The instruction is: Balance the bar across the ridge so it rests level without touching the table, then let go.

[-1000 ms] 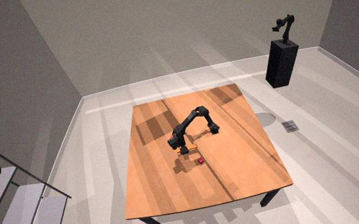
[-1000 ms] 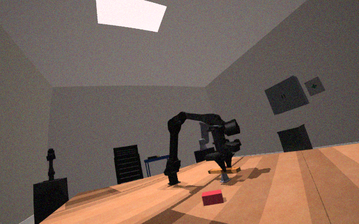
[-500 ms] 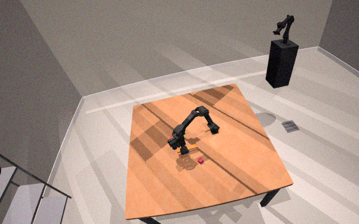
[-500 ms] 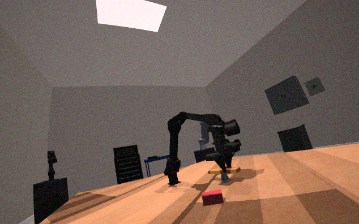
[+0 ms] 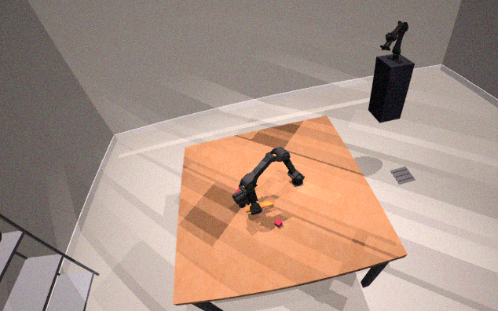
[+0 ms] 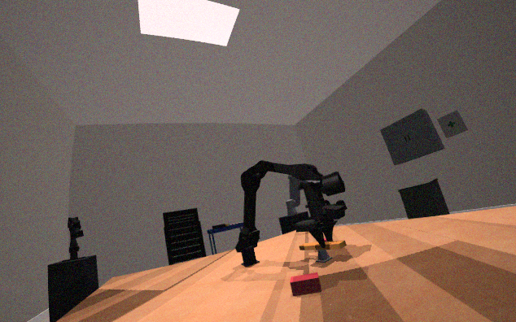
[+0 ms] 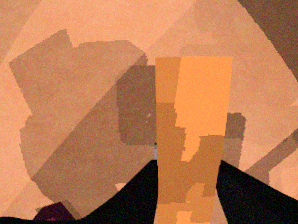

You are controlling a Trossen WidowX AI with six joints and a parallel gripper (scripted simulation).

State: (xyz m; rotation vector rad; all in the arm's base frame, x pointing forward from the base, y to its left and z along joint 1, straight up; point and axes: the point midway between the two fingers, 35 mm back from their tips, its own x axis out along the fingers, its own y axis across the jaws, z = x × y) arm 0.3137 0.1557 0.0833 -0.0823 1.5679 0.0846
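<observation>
Now: gripper tip 30 mm past the orange bar. Also, from my gripper tip: red block (180 mm to the right, 90 mm ahead, 30 mm below).
</observation>
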